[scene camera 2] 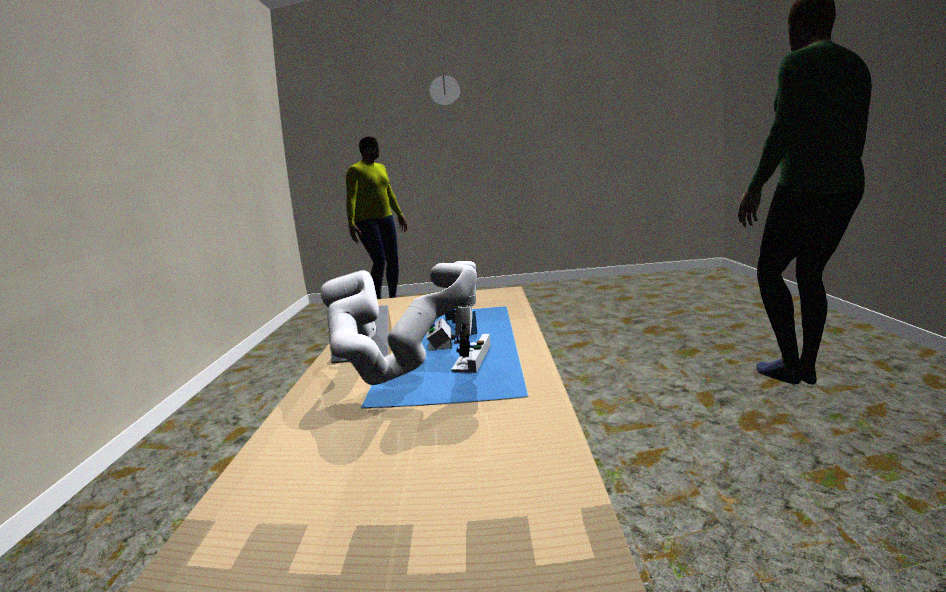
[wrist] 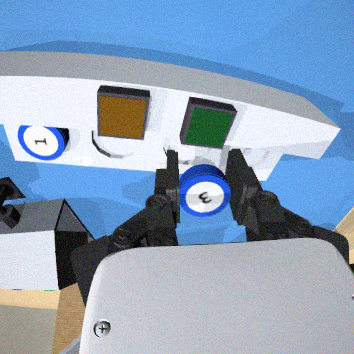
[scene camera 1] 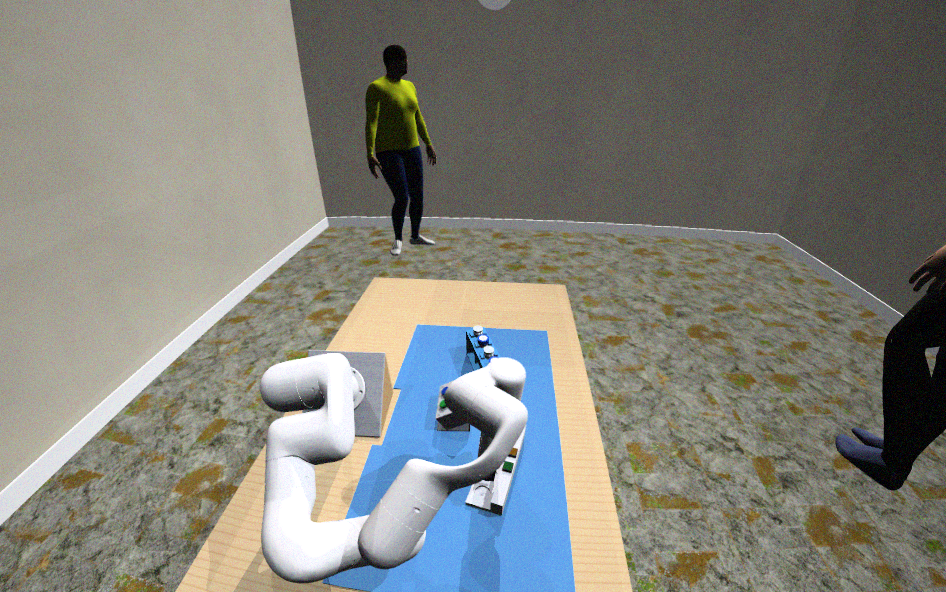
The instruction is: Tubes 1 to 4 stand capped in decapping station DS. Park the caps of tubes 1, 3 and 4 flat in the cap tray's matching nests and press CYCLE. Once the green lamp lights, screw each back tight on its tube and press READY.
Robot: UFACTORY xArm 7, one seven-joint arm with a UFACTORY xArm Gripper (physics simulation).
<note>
I see my gripper, a cap 1, a cap 3, a grey lamp box and a blue mat.
My gripper also shows in the wrist view.
</note>
